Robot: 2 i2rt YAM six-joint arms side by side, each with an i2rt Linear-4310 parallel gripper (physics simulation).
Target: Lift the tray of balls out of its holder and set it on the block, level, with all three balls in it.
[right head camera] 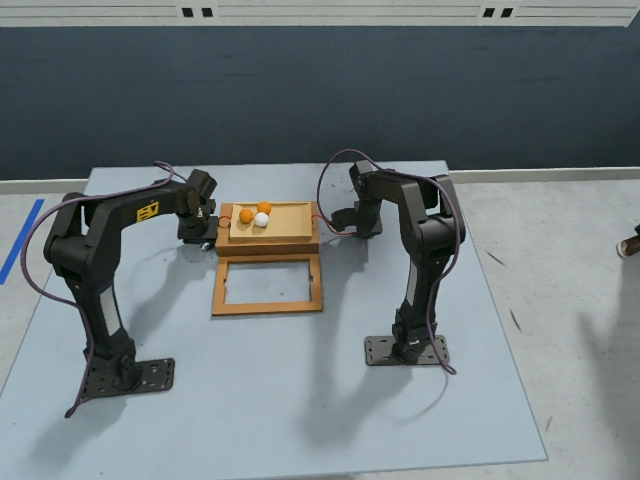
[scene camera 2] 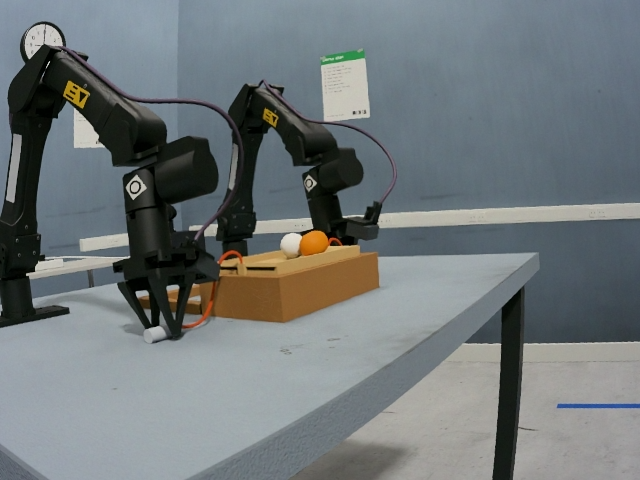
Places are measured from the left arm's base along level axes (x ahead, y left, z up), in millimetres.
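Pixels of known places: left gripper, fingertip midpoint: (right head camera: 207, 242); right gripper, fingertip midpoint: (right head camera: 365, 231) (scene camera 2: 164, 335); left arm's base, origin of the base link: (right head camera: 129, 378); right arm's base, origin of the base link: (right head camera: 406, 350) (scene camera 2: 19, 320).
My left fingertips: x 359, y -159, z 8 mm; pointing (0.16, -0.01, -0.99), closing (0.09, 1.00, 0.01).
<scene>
For each thing: its top centre in the pictures, then the offset to it from my left fingertips. "pt": a spot on its surface instead.
- tan tray, middle of its top: (scene camera 2: 289, 253) (right head camera: 271, 218) dy -191, dx +14, dz +69 mm
- brown block, middle of its top: (scene camera 2: 293, 263) (right head camera: 268, 222) dy -181, dx +13, dz +52 mm
- white ball, middle of its top: (scene camera 2: 292, 233) (right head camera: 260, 215) dy -165, dx +5, dz +98 mm
- white handle, surface spot: (scene camera 2: 153, 334) pt dy -486, dx -7, dz +4 mm
- handle end, surface spot: (right head camera: 205, 246) pt dy +2, dx -20, dz +8 mm
- empty brown holder frame, middle of its top: (scene camera 2: 219, 288) (right head camera: 268, 282) dy -170, dx -151, dz +9 mm
The tan tray (right head camera: 289, 223) (scene camera 2: 352, 251) rests flat on the brown block (right head camera: 268, 250) (scene camera 2: 330, 294). In it lie two orange balls (right head camera: 246, 215) (right head camera: 264, 207) and a white ball (right head camera: 261, 220) (scene camera 2: 290, 244), close together toward the left in the right head camera. My right gripper (scene camera 2: 162, 332) is low at the table, fingers apart around a white handle (scene camera 2: 153, 334) that lies on the table; its red cord (scene camera 2: 207, 310) runs to the tray. My left gripper (right head camera: 200, 241) is low beside the block's left side, open; its fingers are mostly hidden, and a handle end (right head camera: 205, 246) shows beneath it.
The empty brown holder frame (right head camera: 266, 308) (scene camera 2: 193, 308) lies against the block's near side in the right head camera. The arms stand on either side of block and frame. In scene camera 2, the table edge (scene camera 2: 361, 377) runs in front of the block.
</scene>
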